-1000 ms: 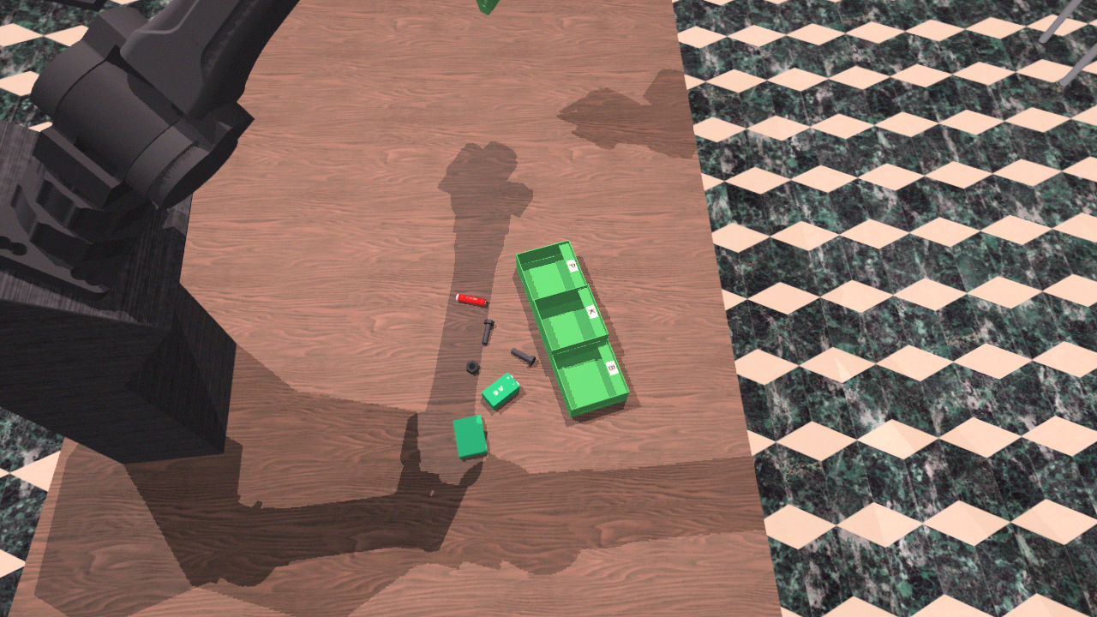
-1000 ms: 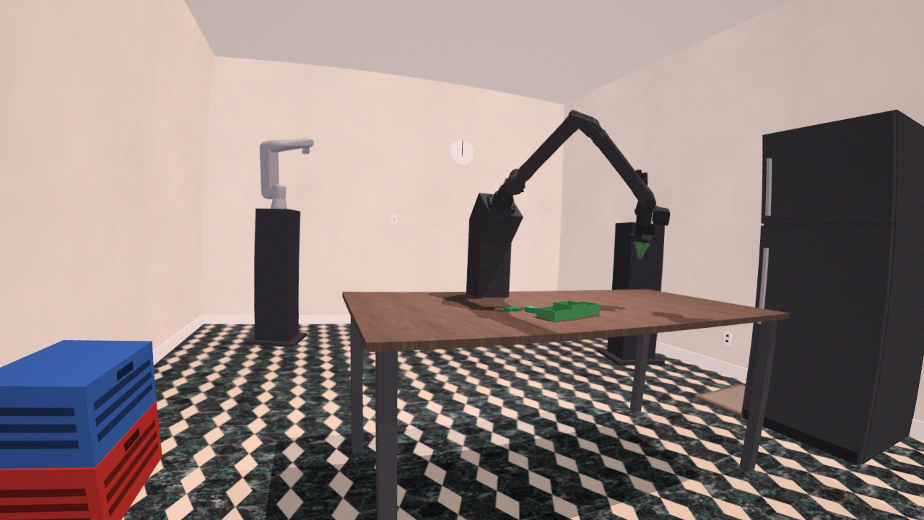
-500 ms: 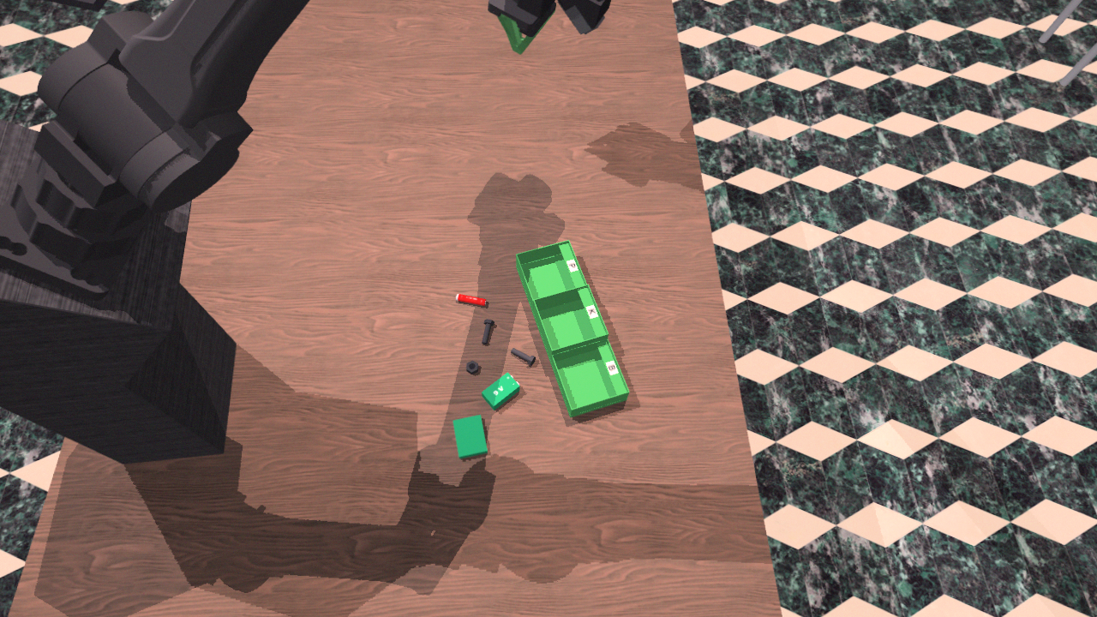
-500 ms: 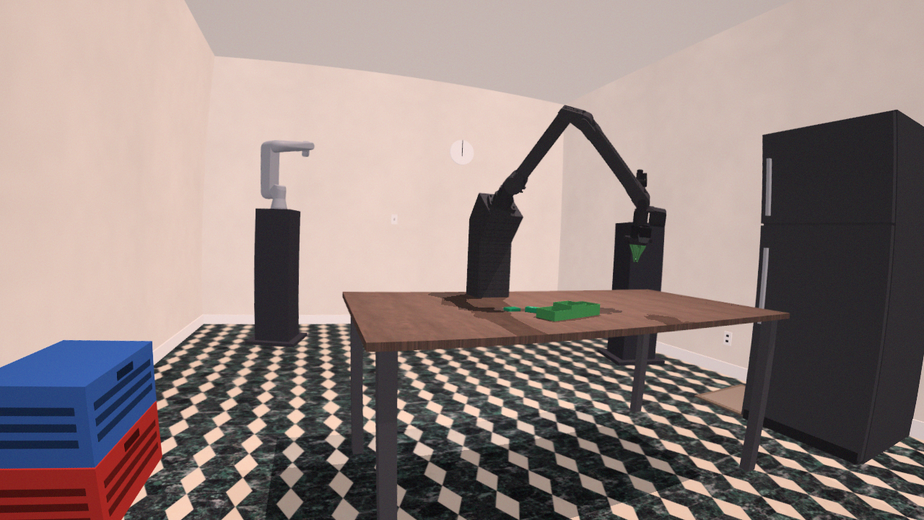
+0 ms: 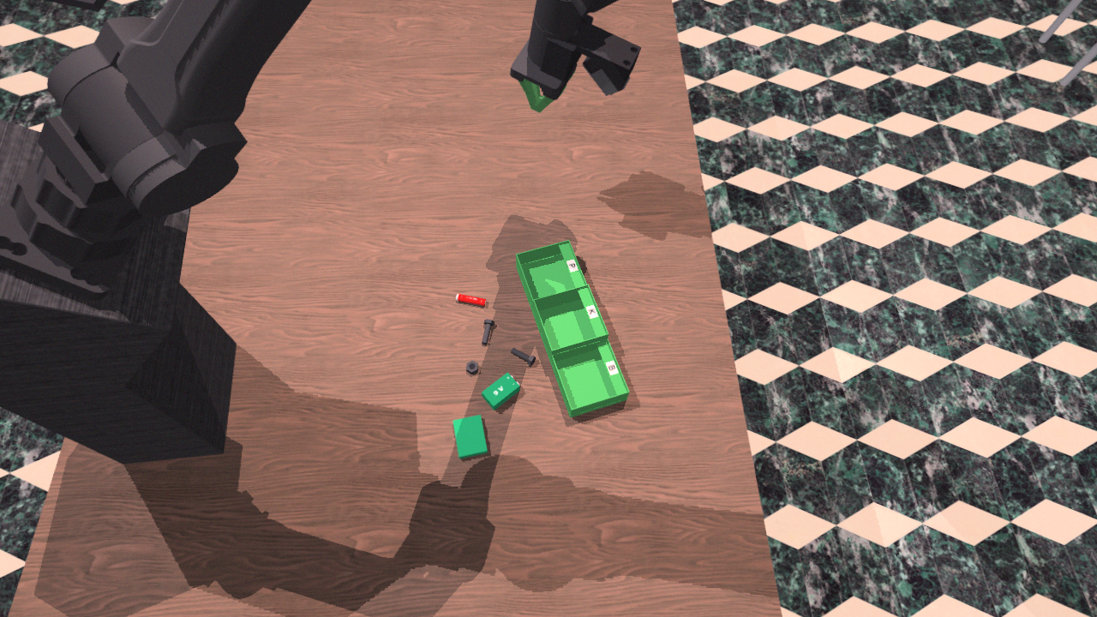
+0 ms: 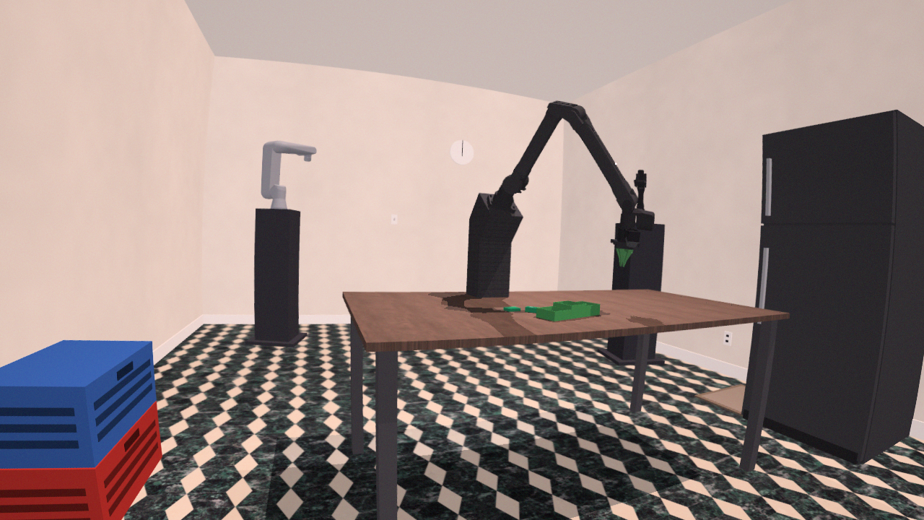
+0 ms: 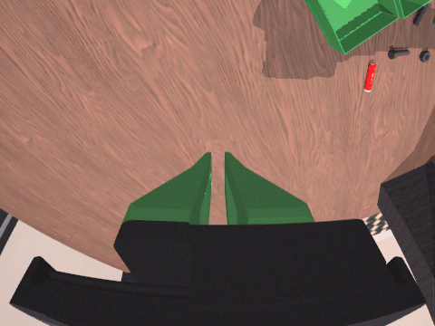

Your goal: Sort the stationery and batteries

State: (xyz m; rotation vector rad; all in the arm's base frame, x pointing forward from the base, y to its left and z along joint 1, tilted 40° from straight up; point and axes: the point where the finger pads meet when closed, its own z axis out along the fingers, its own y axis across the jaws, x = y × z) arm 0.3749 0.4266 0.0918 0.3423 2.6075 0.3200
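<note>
Now: the joined green bins 250 mm to the right of my hand, 160 mm below it and 100 mm ahead of it. Also, from my hand: red cylindrical battery (230 mm to the right, 180 mm below, 50 mm behind); then green 9V battery (350 mm to the right, 180 mm below, 40 mm ahead); then black nut (340 mm to the right, 180 mm below, 20 mm behind).
</note>
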